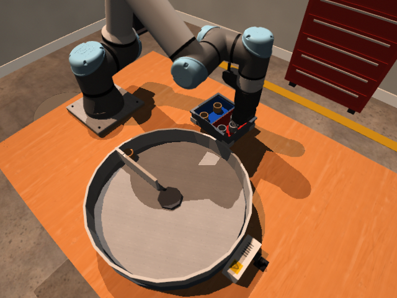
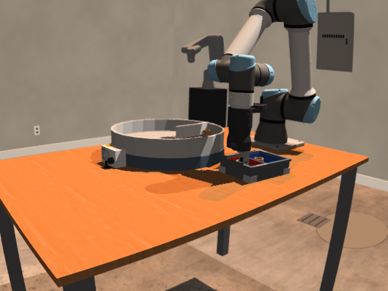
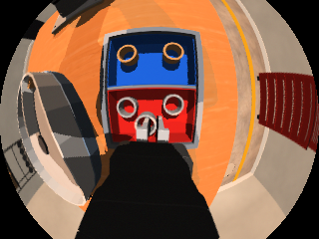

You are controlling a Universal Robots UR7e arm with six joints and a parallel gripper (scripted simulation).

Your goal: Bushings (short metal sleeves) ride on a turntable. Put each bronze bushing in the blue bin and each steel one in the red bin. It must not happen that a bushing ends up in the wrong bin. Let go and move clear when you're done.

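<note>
My hand is 60 mm past the bin and 20 mm above it. From my hand the other things lie so: turntable: 30 mm ahead, 350 mm to the right, 10 mm above.
</note>
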